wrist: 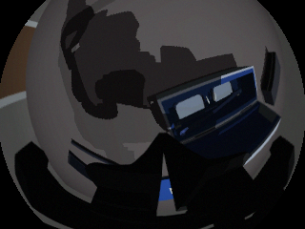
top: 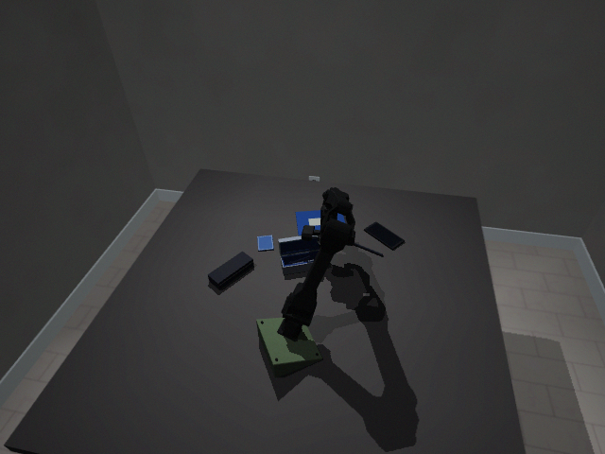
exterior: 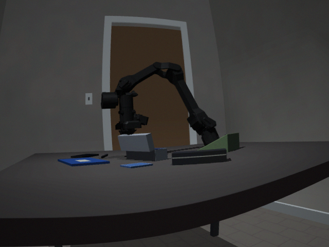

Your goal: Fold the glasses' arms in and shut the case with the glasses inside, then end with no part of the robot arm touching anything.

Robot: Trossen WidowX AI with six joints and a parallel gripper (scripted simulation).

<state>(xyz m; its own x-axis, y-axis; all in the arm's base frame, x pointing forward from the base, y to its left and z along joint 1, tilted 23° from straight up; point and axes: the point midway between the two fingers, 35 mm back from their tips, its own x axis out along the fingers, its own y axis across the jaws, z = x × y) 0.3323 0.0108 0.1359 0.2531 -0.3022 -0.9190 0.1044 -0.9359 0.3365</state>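
Right now the glasses case is 30 mm behind my hand, 90 mm to the left of it and 40 mm below it. Also, from my hand: grey lid: 10 mm behind, 100 mm to the left, 10 mm below; then pen: 100 mm ahead, 100 mm to the right, 70 mm below; then glasses: 40 mm behind, 70 mm to the left, 60 mm below.
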